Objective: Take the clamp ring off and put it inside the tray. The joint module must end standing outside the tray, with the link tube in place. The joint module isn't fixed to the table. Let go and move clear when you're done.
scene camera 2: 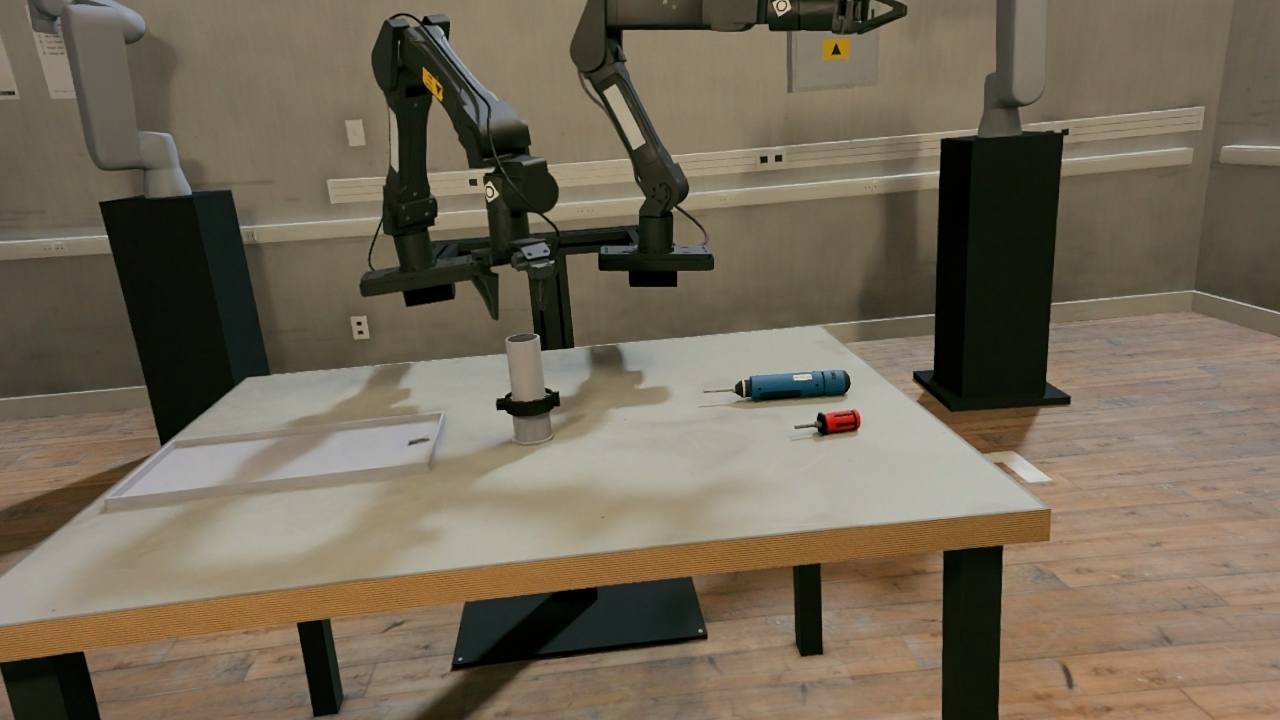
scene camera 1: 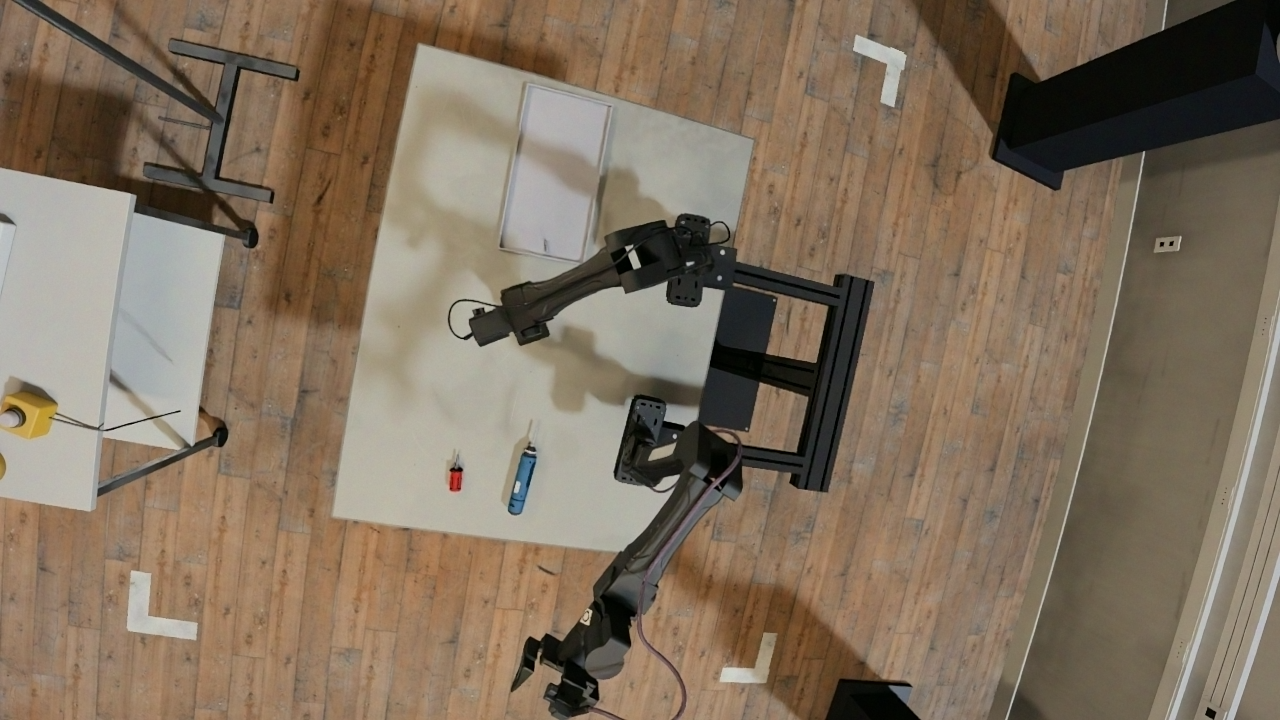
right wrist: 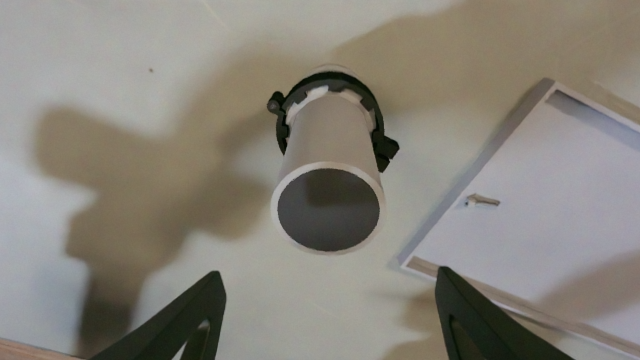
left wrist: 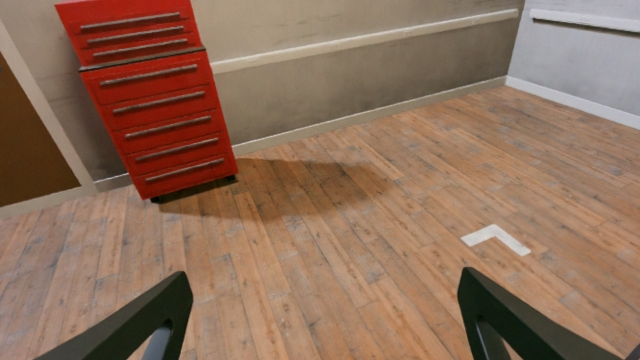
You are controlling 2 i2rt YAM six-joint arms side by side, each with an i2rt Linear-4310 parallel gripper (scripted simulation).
Labels:
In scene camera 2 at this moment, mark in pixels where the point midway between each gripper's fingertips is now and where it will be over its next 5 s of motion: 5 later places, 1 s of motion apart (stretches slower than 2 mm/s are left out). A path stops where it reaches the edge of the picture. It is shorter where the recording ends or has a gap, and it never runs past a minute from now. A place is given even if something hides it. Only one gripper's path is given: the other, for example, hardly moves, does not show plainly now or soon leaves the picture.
My right gripper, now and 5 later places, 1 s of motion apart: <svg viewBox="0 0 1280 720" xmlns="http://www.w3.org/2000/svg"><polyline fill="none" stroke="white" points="518,314 521,339 524,354 524,350 525,345 526,343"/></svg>

